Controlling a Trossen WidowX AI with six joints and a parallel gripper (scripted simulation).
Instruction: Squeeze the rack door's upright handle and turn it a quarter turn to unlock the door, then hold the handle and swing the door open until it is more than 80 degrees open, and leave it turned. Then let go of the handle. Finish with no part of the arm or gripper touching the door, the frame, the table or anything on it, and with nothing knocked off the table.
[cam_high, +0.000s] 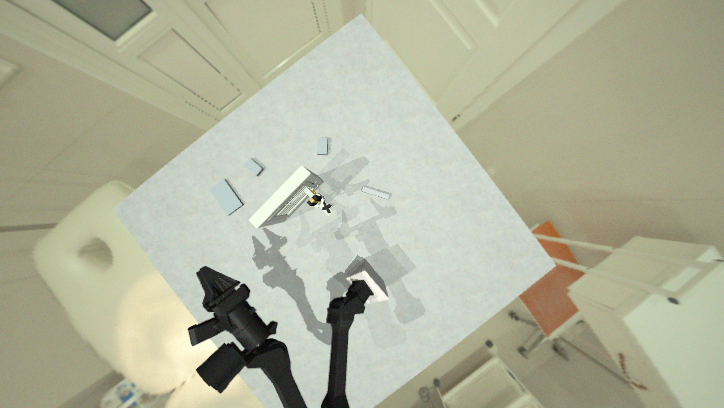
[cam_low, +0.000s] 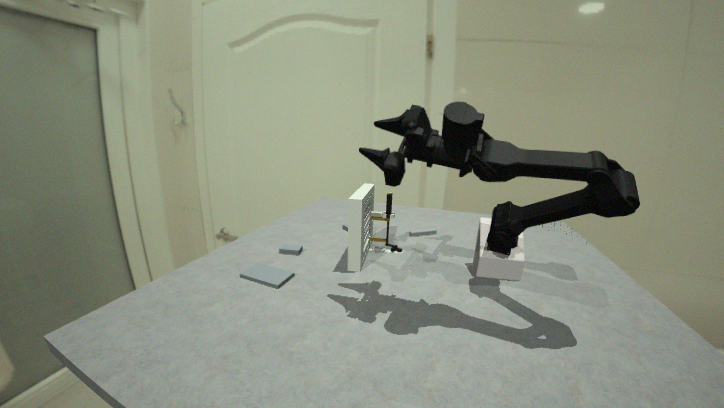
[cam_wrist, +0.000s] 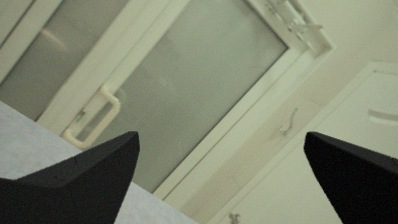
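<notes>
My gripper tip is 1 cm short of the black upright handle, 25 cm to the left of it and 24 cm above it. Round my gripper tip: large plate: 24 cm ahead, 7 cm to the left, 36 cm below; then thin plate: 6 cm behind, 44 cm to the right, 35 cm below.
</notes>
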